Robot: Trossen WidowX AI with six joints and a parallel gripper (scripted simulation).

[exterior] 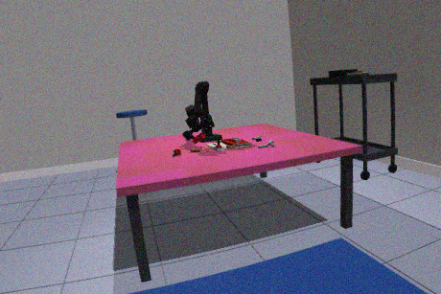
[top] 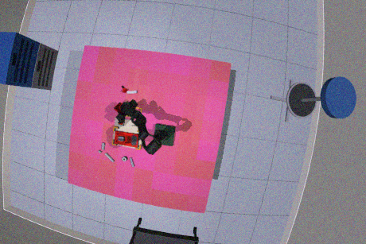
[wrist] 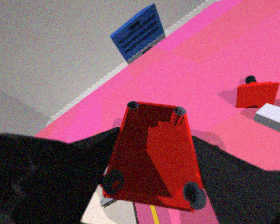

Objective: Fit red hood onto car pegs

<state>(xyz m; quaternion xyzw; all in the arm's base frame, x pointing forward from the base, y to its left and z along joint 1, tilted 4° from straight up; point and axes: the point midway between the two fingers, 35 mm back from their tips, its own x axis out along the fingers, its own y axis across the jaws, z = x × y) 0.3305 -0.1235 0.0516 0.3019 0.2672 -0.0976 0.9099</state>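
My gripper tip is 1 cm to the right of the red hood, 1 cm past it and 1 cm above it. The rest, counted from my gripper tip: grey engine block: 25 cm to the left, 6 cm below, 3 cm behind.
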